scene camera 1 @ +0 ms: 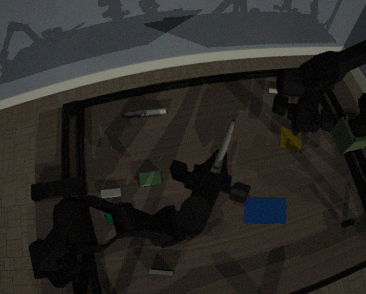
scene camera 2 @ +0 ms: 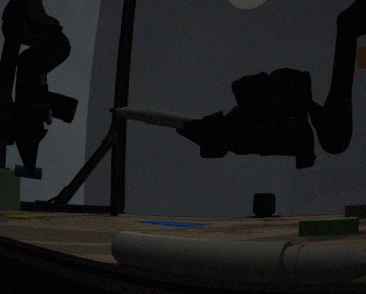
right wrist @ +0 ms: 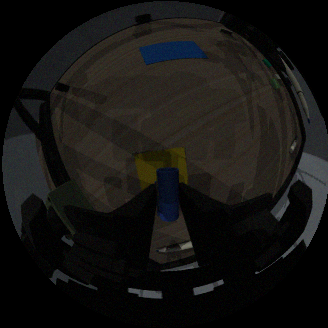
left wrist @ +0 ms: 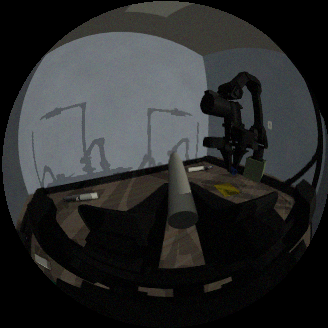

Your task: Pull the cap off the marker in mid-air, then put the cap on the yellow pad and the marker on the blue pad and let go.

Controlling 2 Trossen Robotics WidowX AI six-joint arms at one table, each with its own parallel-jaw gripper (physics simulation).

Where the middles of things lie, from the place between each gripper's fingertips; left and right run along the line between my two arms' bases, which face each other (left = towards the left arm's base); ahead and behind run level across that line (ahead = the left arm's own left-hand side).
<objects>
My right hand is 1 cm below the blue cap (right wrist: 167,188).
I see the blue cap 26 cm to the right of my left hand and 5 cm below it.
</objects>
